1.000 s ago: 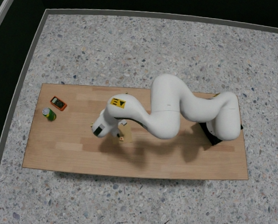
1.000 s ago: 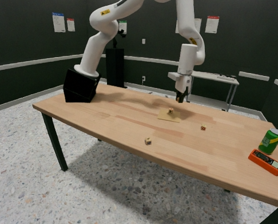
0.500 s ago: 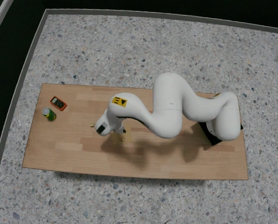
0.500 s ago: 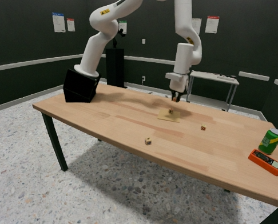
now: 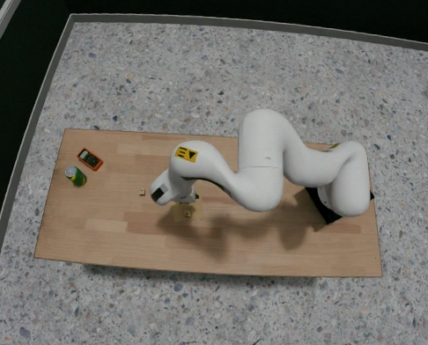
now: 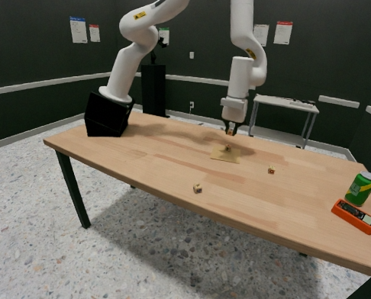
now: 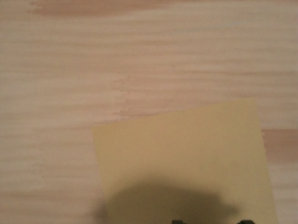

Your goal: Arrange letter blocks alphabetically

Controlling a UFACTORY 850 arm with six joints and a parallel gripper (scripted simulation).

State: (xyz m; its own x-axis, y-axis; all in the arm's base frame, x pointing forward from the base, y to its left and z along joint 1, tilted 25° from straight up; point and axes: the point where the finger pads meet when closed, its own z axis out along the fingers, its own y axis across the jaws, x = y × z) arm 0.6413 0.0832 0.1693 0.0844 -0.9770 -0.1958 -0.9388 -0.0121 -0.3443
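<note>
Right now the tan mat is 1 cm behind my hand and 12 cm below it. The rest, counted from my hand: green can: 55 cm ahead, 4 cm to the right, 6 cm below; then orange meter: 53 cm ahead, 16 cm to the right, 11 cm below.
</note>
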